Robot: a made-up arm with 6 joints. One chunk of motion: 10 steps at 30 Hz.
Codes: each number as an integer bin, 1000 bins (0 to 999) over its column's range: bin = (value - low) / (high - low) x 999, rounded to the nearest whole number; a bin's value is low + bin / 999 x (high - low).
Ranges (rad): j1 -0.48..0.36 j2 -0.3..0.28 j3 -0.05..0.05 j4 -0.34..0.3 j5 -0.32..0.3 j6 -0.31..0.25
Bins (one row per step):
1: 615 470 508 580 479 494
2: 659 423 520 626 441 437
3: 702 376 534 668 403 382
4: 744 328 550 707 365 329
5: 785 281 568 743 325 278
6: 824 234 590 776 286 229
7: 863 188 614 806 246 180
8: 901 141 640 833 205 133
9: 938 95 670 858 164 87
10: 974 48 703 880 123 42
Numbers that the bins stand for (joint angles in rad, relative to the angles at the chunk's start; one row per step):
1: 0.0371 -0.0271 0.0009 0.0316 -0.0227 -0.0331
2: 0.0741 -0.0544 0.0021 0.0610 -0.0463 -0.0650
3: 0.1103 -0.0817 0.0035 0.0879 -0.0699 -0.0959
4: 0.1456 -0.1096 0.0051 0.1129 -0.0935 -0.1256
5: 0.1801 -0.1369 0.0069 0.1360 -0.1183 -0.1542
6: 0.2129 -0.1641 0.0091 0.1571 -0.1425 -0.1816
7: 0.2456 -0.1909 0.0115 0.1764 -0.1673 -0.2091
8: 0.2776 -0.2181 0.0141 0.1937 -0.1928 -0.2354
9: 0.3087 -0.2448 0.0171 0.2097 -0.2182 -0.2612
10: 0.3390 -0.2721 0.0204 0.2238 -0.2437 -0.2865

